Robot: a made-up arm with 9 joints. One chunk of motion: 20 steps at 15 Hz.
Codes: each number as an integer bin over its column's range. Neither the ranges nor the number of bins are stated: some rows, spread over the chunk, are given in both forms.
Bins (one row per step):
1: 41 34 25 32 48 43 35 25 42
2: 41 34 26 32 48 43 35 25 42
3: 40 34 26 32 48 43 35 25 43
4: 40 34 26 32 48 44 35 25 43
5: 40 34 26 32 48 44 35 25 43
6: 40 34 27 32 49 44 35 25 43
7: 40 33 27 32 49 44 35 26 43
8: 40 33 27 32 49 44 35 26 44
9: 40 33 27 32 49 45 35 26 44
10: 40 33 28 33 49 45 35 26 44
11: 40 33 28 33 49 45 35 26 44
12: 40 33 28 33 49 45 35 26 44
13: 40 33 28 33 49 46 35 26 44
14: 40 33 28 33 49 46 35 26 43
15: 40 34 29 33 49 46 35 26 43
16: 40 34 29 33 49 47 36 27 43
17: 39 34 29 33 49 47 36 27 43
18: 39 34 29 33 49 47 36 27 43
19: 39 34 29 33 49 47 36 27 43
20: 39 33 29 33 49 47 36 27 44
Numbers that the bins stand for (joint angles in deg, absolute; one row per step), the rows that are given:
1: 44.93 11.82 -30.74 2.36 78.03 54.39 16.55 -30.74 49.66
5: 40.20 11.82 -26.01 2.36 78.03 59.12 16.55 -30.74 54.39
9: 40.20 7.09 -21.28 2.36 82.76 63.84 16.55 -26.01 59.12
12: 40.20 7.09 -16.55 7.09 82.76 63.84 16.55 -26.01 59.12
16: 40.20 11.82 -11.82 7.09 82.76 73.30 21.28 -21.28 54.39
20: 35.47 7.09 -11.82 7.09 82.76 73.30 21.28 -21.28 59.12
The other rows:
2: 44.93 11.82 -26.01 2.36 78.03 54.39 16.55 -30.74 49.66
3: 40.20 11.82 -26.01 2.36 78.03 54.39 16.55 -30.74 54.39
4: 40.20 11.82 -26.01 2.36 78.03 59.12 16.55 -30.74 54.39
6: 40.20 11.82 -21.28 2.36 82.76 59.12 16.55 -30.74 54.39
7: 40.20 7.09 -21.28 2.36 82.76 59.12 16.55 -26.01 54.39
8: 40.20 7.09 -21.28 2.36 82.76 59.12 16.55 -26.01 59.12
10: 40.20 7.09 -16.55 7.09 82.76 63.84 16.55 -26.01 59.12
11: 40.20 7.09 -16.55 7.09 82.76 63.84 16.55 -26.01 59.12
13: 40.20 7.09 -16.55 7.09 82.76 68.57 16.55 -26.01 59.12
14: 40.20 7.09 -16.55 7.09 82.76 68.57 16.55 -26.01 54.39
15: 40.20 11.82 -11.82 7.09 82.76 68.57 16.55 -26.01 54.39
17: 35.47 11.82 -11.82 7.09 82.76 73.30 21.28 -21.28 54.39
18: 35.47 11.82 -11.82 7.09 82.76 73.30 21.28 -21.28 54.39
19: 35.47 11.82 -11.82 7.09 82.76 73.30 21.28 -21.28 54.39

